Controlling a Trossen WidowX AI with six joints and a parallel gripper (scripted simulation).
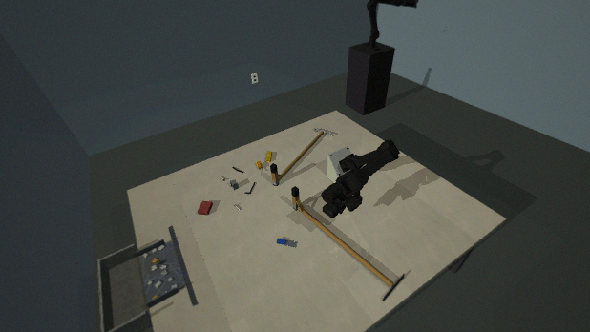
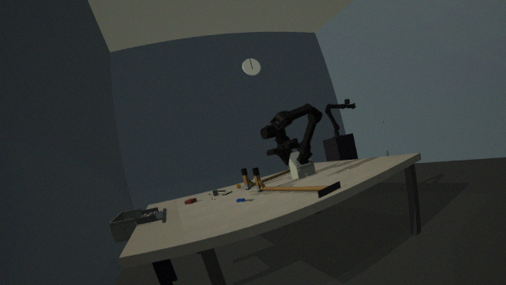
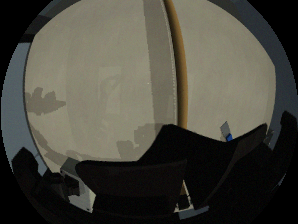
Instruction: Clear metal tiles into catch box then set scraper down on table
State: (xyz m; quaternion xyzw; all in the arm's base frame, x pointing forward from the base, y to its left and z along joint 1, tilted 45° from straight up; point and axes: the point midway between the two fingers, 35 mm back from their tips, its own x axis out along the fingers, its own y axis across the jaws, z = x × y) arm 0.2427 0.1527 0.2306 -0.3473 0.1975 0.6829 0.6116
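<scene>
The long scraper is 7 cm below my gripper tip, 4 cm to the left of it and 4 cm ahead of it. From my gripper tip the other things lie so: black hex key 48 cm to the right, 26 cm ahead, 13 cm below; then grey piece 56 cm to the right, 31 cm ahead, 11 cm below; then blue piece 25 cm ahead, 13 cm below, 7 cm to the right.
</scene>
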